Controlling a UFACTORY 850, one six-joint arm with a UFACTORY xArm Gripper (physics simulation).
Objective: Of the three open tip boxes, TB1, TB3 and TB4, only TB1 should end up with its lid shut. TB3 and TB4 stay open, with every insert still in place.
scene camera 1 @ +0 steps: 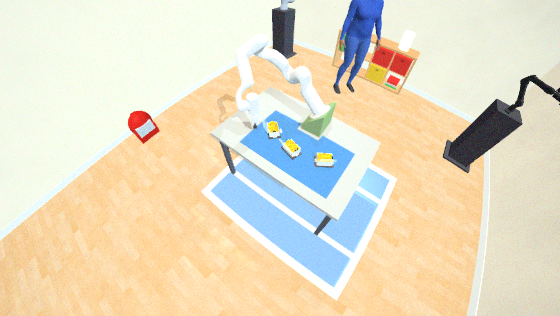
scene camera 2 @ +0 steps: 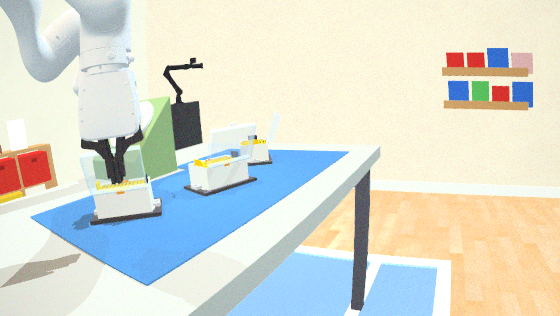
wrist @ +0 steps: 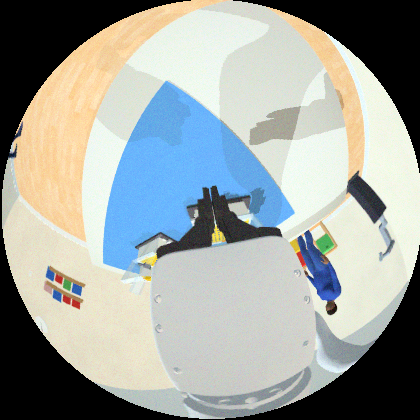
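Observation:
Three white tip boxes with yellow inserts stand open on the blue mat [scene camera 1: 310, 177] [scene camera 2: 165, 245] [wrist: 150, 150]: a near box [scene camera 1: 274, 135] [scene camera 2: 125, 204], a middle box [scene camera 1: 292, 151] [scene camera 2: 220, 176] and a far box [scene camera 1: 325, 162] [scene camera 2: 257, 154]. I cannot read their labels. The near box's clear lid [scene camera 2: 90, 172] stands up. My gripper [scene camera 1: 255, 126] [scene camera 2: 118, 181] [wrist: 210, 195] is shut and empty, pointing down. In scene camera 1 it is just left of the near box, on its lid side; in scene camera 2 its tips overlap the lid. Contact cannot be told. The fingers hide part of the near box in the wrist view.
A green wedge-shaped mount [scene camera 1: 314, 125] [scene camera 2: 162, 135] carries the arm at the back of the table [scene camera 1: 367, 145] [scene camera 2: 300, 220]. The middle box's raised lid [scene camera 2: 225, 140] and the far box's raised lid [scene camera 2: 274, 127] stick up above the mat.

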